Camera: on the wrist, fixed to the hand. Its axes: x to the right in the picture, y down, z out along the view.
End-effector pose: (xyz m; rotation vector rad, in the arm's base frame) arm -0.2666 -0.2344 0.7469 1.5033 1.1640 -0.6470
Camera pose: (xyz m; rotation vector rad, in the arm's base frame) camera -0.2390 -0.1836 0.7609 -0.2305 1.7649 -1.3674
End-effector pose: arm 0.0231 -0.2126 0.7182 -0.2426 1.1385 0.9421
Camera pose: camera -0.0314 -0.2129 0.6945 -1.0819 0.0373 -0.1111
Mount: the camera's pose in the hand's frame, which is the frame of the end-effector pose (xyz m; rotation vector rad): 0.0147 0.0336 -0.0468 -0.5583 -0.4588 -1.5090
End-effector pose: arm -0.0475 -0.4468 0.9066 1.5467 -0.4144 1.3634
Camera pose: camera -0.0948 -0.4182 0.9286 1.1319 0.1535 -0.2702
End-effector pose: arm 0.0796 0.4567 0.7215 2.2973 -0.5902 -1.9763
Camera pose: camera 0.1178 0.4114 0.7256 -1.3222 -1.4130 1.7445
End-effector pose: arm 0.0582 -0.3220 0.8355 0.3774 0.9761 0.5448
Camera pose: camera 0.0158 -0.2835 0.8195 -0.7171 0.4077 -0.6418
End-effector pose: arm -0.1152 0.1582 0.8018 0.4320 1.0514 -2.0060
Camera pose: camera -0.1008 0.1775 0.7474 1.2376 -1.4740 2.1351
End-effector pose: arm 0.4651 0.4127 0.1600 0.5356 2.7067 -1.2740
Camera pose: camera 0.4660 0.4721 0.1622 1.7838 -2.5017 0.4039
